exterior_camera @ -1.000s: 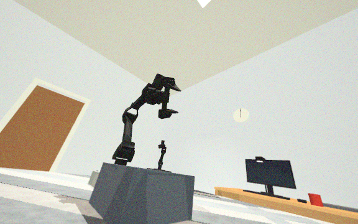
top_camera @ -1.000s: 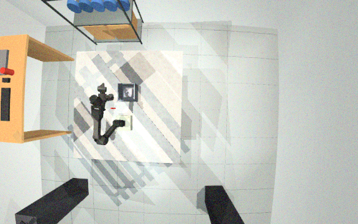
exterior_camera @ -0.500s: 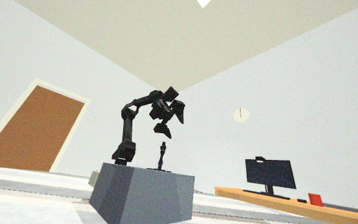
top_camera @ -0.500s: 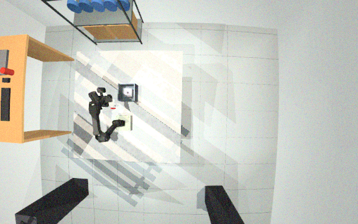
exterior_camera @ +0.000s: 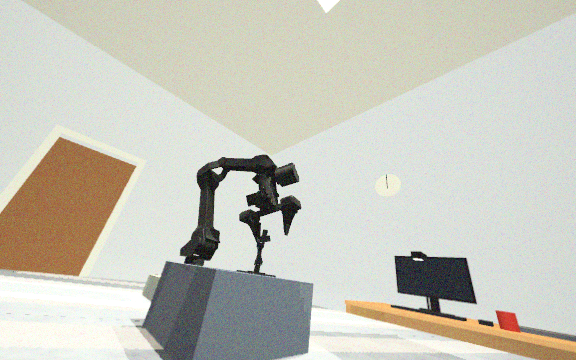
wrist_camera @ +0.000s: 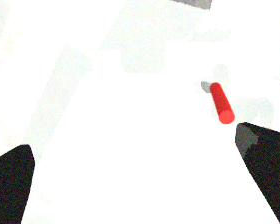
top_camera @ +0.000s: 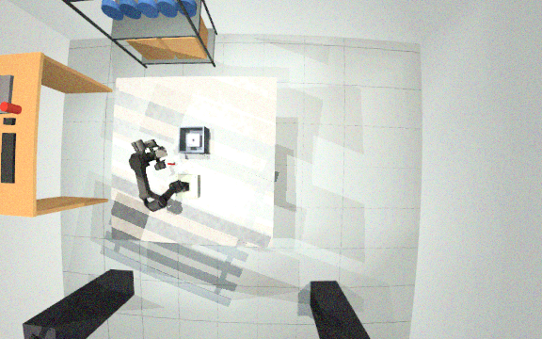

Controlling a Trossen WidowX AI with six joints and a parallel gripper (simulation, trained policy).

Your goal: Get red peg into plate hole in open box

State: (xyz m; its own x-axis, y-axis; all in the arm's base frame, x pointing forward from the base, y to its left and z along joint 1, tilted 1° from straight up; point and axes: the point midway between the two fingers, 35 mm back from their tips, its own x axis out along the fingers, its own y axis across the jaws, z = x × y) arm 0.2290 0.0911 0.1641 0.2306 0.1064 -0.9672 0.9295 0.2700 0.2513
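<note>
The red peg lies 150 mm below my gripper tip, 70 mm behind it and 20 mm to the left of it. From my gripper tip the other things lie so: grey plate (150 mm to the right, 150 mm below, 110 mm ahead); then grey box (160 mm below, 150 mm to the right, 110 mm ahead).
</note>
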